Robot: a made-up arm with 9 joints. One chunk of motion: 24 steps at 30 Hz.
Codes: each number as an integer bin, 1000 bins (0 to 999) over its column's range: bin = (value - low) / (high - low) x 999, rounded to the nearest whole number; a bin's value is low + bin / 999 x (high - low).
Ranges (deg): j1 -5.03..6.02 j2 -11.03..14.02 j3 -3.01..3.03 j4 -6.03..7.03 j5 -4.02..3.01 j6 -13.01..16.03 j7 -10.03..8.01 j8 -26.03..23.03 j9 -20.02..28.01
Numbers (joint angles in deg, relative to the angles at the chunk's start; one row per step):
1: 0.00 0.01 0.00 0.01 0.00 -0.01 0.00 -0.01 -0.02
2: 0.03 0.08 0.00 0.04 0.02 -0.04 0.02 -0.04 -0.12
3: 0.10 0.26 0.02 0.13 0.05 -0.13 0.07 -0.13 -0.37
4: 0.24 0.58 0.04 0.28 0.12 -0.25 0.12 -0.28 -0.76
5: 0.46 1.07 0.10 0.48 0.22 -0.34 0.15 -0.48 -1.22
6: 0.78 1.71 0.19 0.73 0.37 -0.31 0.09 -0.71 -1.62
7: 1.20 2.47 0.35 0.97 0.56 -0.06 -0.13 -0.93 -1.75
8: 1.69 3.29 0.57 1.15 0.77 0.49 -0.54 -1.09 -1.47
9: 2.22 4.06 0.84 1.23 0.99 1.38 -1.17 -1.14 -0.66
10: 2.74 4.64 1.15 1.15 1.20 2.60 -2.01 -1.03 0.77
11: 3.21 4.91 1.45 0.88 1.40 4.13 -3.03 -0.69 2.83
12: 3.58 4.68 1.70 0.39 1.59 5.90 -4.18 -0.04 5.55
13: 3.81 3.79 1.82 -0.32 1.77 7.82 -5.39 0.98 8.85
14: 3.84 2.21 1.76 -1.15 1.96 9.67 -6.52 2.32 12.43
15: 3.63 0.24 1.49 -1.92 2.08 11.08 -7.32 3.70 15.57
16: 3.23 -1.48 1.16 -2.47 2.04 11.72 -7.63 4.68 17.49
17: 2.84 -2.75 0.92 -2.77 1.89 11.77 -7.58 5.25 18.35
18: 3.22 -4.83 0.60 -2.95 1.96 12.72 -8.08 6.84 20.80
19: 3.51 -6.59 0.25 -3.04 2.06 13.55 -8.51 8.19 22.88
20: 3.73 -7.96 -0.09 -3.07 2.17 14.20 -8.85 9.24 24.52
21: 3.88 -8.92 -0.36 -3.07 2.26 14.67 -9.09 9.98 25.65
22: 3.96 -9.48 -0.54 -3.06 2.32 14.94 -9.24 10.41 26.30
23: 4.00 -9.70 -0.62 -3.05 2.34 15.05 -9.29 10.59 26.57
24: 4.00 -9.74 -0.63 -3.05 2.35 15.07 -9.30 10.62 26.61
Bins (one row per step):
1: 455 440 498 462 571 447 555 530 416
2: 457 443 498 464 574 446 557 529 414
3: 464 450 501 471 578 443 559 527 409
4: 476 463 504 483 588 439 562 524 401
5: 496 483 514 498 603 436 564 520 391
6: 525 508 529 517 624 437 560 516 383
7: 563 538 556 535 651 445 548 511 380
8: 608 571 592 549 681 464 526 508 386
9: 655 602 637 555 712 495 491 507 403
10: 702 625 688 549 742 537 444 509 432
11: 745 636 738 529 770 590 388 516 475
12: 778 627 779 491 797 651 324 529 532
13: 799 591 799 437 823 717 257 550 600
14: 802 528 789 373 850 780 194 577 675
15: 783 449 744 314 867 829 150 605 740
16: 747 381 690 272 861 851 133 625 780
17: 712 330 650 249 840 852 136 637 798
18: 746 247 597 236 850 885 108 669 849
19: 772 177 539 229 864 914 84 697 892
20: 792 122 483 226 880 936 65 718 926
21: 806 84 438 226 892 952 52 733 950
22: 813 62 409 227 901 962 44 742 963
23: 816 53 395 228 904 965 41 746 969
24: 816 51 394 228 905 966 40 746 970

